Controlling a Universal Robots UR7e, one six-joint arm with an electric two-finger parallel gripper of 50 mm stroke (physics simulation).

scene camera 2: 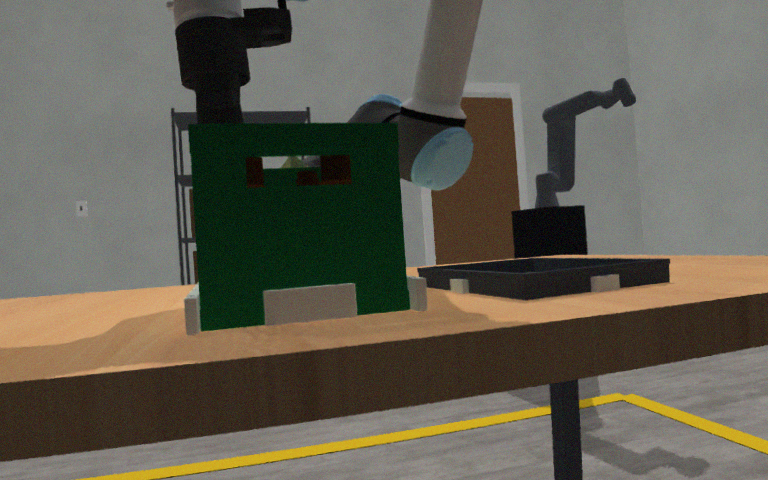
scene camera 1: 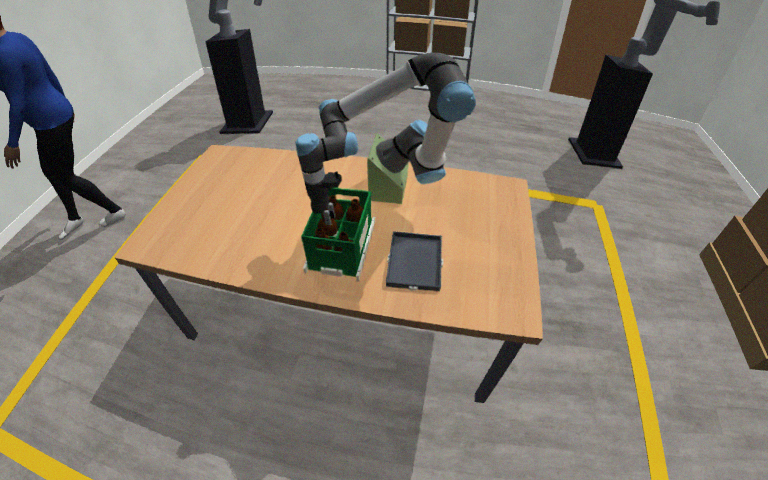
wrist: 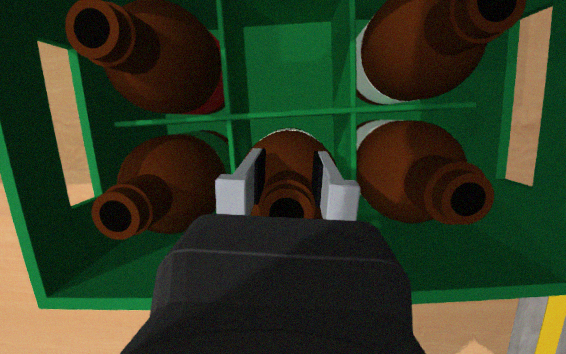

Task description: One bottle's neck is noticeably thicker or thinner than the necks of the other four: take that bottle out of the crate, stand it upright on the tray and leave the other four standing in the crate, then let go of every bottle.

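Places are measured from the arm's base along level axes (x ahead, y left, z up), in metres.
Pixels of known places: gripper, between the fingertips: (scene camera 1: 330, 220) (wrist: 288, 167); arm's base, origin of its link: (scene camera 1: 388, 158).
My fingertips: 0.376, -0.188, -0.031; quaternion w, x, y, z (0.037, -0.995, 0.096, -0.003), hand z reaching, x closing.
For each thing: its middle in the pictures, then the offset to it from my fingertips, as dx, dy, dz. Level surfaces: height alone.
- green crate, middle of its body: (wrist: 290, 113) (scene camera 2: 286, 228) (scene camera 1: 339, 230) +0.006, +0.032, -0.039
- middle bottle, middle of its body: (wrist: 288, 179) (scene camera 1: 327, 228) -0.003, -0.017, -0.041
- far left bottle, middle of its body: (wrist: 167, 61) (scene camera 1: 356, 216) -0.077, +0.082, -0.041
- far right bottle, middle of its body: (wrist: 417, 46) (scene camera 1: 344, 249) +0.100, +0.065, -0.041
- black tray, middle of its body: (scene camera 2: 529, 274) (scene camera 1: 415, 259) +0.065, +0.317, -0.114
- table, height of its surface: dz -0.127
The green crate (scene camera 1: 331, 261) (scene camera 2: 300, 226) (wrist: 95, 302) stands on the table with five brown bottles in its compartments. My gripper (scene camera 1: 329, 215) (wrist: 288, 167) reaches into the crate and is shut on the neck of the middle bottle (scene camera 1: 326, 226) (wrist: 290, 145) in the near row of the wrist view. That bottle is upright between its dividers. Beside it stand the near left bottle (wrist: 172, 170) and near right bottle (wrist: 400, 175); behind are the far left bottle (wrist: 165, 65) and far right bottle (wrist: 420, 60). The black tray (scene camera 1: 415, 260) (scene camera 2: 526, 284) is empty. The crate wall hides the fingertips in scene camera 2.
Light brackets sit around the foot of the crate, one at its front (scene camera 2: 309, 303), and around the tray. The crate's dividers (wrist: 295, 114) rise close to the bottles. The green arm mount (scene camera 1: 386, 178) stands behind the crate on the table (scene camera 1: 226, 215). A person (scene camera 1: 33, 84) is at the left.
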